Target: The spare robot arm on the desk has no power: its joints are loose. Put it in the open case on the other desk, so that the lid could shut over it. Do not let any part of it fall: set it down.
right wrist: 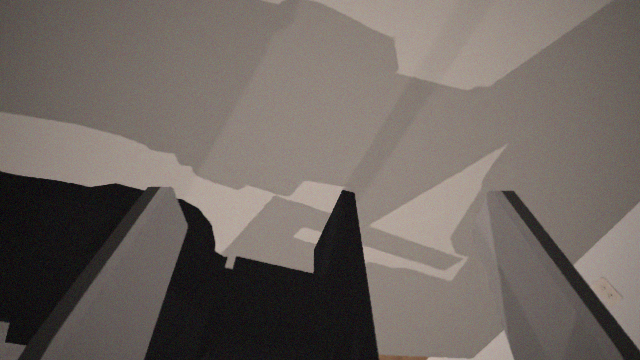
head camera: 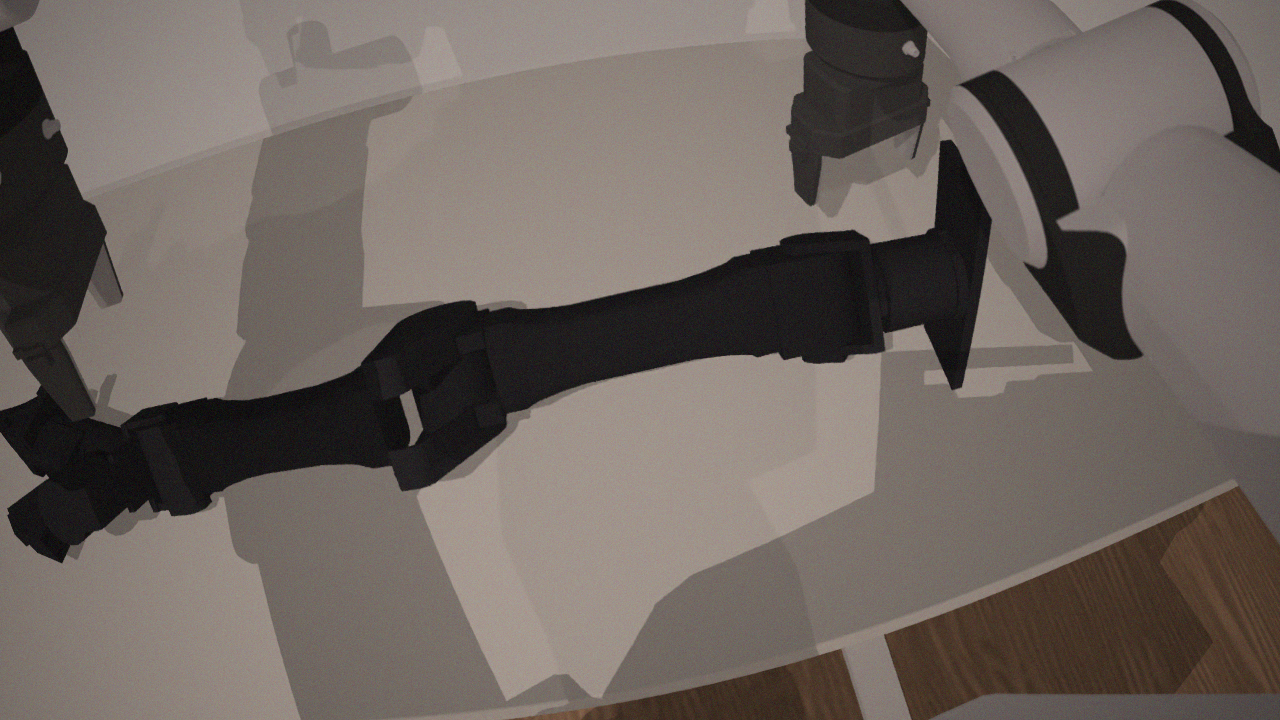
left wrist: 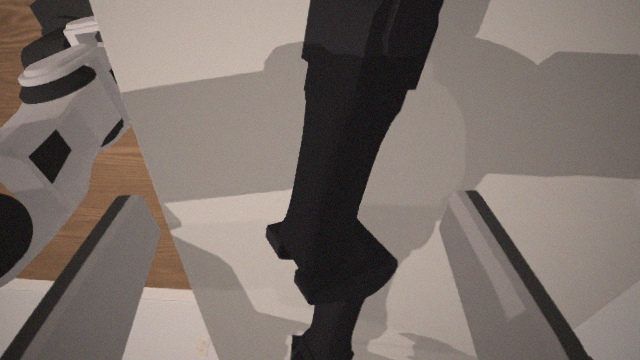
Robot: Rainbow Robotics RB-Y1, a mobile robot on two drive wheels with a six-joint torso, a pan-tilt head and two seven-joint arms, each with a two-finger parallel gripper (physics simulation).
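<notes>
The spare robot arm is black and lies stretched out across the pale desk. Its square base plate stands on edge at the right; its small jointed end is at the far left. My left gripper is open above the small end, with the arm showing between its fingers in the left wrist view. My right gripper is open and empty near the base end, on the far side of the arm in the head view. The open case does not show.
My right arm's white links reach in at the right, close to the base plate. Wooden floor shows past the desk's edge. White and black robot parts stand beside the desk. A wall outlet is at the lower right.
</notes>
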